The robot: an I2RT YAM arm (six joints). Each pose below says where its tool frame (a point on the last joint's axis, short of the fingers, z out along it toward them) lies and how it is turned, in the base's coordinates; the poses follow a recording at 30 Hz.
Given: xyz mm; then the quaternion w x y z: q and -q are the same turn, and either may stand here.
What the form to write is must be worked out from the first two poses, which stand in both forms.
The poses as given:
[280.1 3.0 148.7 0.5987 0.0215 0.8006 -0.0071]
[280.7 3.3 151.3 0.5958 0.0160 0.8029 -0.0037]
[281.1 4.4 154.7 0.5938 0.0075 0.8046 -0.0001]
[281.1 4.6 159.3 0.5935 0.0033 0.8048 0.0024]
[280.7 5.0 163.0 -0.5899 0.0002 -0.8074 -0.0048]
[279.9 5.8 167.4 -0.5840 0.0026 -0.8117 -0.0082]
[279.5 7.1 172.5 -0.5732 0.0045 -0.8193 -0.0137]
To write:
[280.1 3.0 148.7 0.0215 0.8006 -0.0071 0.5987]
[280.7 3.3 151.3 0.0160 0.8029 -0.0037 0.5958]
[281.1 4.4 154.7 0.0075 0.8046 -0.0001 0.5938]
[281.1 4.6 159.3 0.0033 0.8048 0.0024 0.5935]
[280.7 5.0 163.0 -0.0002 0.8074 0.0048 0.5899]
[279.9 5.8 167.4 -0.0026 0.8117 0.0082 0.5840]
[279.5 7.1 172.5 -0.0045 0.8193 0.0137 0.5732]

